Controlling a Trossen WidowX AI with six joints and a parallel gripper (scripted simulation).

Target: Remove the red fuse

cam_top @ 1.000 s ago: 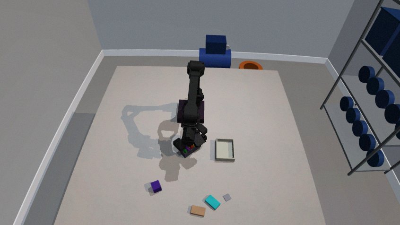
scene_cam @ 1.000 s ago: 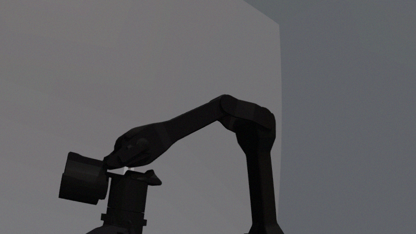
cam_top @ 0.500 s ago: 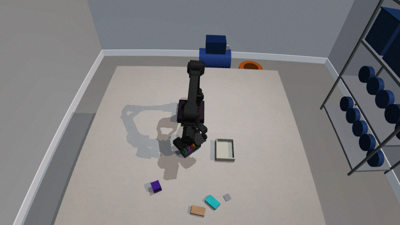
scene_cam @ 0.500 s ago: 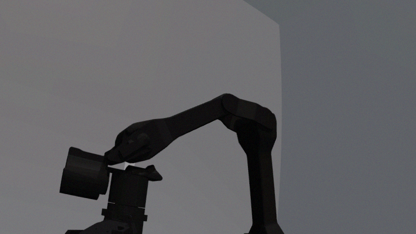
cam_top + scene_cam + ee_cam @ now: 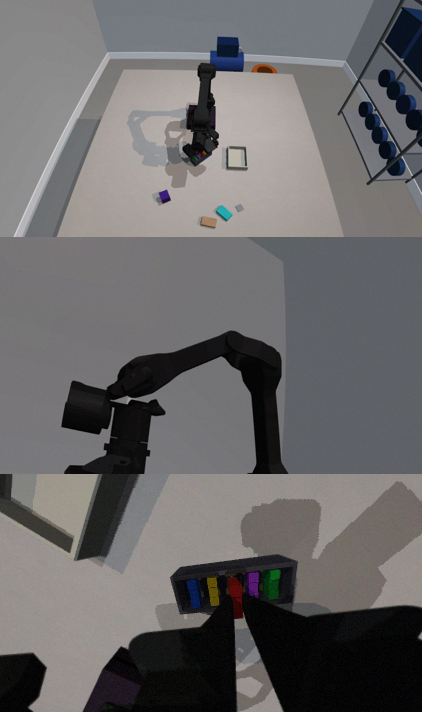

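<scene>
My gripper tip is now 190 mm to the right of the white tray, 60 mm above it and 20 mm past it. Round my gripper tip: purple cube 250 mm ahead, 130 mm to the right, 40 mm below; then red fuse 10 mm below; then cyan block 280 mm ahead, 150 mm to the left, 50 mm below.
</scene>
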